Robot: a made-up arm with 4 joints.
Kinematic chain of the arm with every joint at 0, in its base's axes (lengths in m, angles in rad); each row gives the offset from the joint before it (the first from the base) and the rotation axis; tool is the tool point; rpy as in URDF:
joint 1: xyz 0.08 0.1 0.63 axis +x
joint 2: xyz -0.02 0 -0.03 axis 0.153 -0.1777 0.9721
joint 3: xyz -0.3 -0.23 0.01 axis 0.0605 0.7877 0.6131
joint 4: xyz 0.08 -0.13 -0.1 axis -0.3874 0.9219 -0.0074
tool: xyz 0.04 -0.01 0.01 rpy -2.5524 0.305 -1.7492
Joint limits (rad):
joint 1: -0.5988..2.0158
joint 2: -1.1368..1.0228
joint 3: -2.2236..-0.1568
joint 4: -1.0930..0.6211
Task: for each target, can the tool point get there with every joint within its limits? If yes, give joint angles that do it. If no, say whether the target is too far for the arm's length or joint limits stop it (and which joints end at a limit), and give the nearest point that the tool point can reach.
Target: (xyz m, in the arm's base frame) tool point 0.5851 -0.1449 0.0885
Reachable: no: too far | nearest point 0.2916 -0.0923 0.2047 | short by 0.320 m
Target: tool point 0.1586 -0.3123 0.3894
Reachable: yes | joints 0.3139 0.7068 -0.8289 0.2707
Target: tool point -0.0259 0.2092 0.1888
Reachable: yes | joints 1.6111 0.2694 -0.5416 0.3017
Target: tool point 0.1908 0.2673 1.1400
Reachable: no: joint limits stop it (at a limit: joint 1, joint 2) | nearest point 0.2896 -0.2957 0.7644 | short by 0.684 m
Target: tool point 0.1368 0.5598 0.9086
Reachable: no: joint limits stop it (at a limit: joint 1, joint 2, joint 3, joint 4) | nearest point 0.2927 0.3992 0.4010 | short by 0.555 m
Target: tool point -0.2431 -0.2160 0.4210
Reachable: yes | joints 0.5318 -0.1353 -0.7337 -0.8704
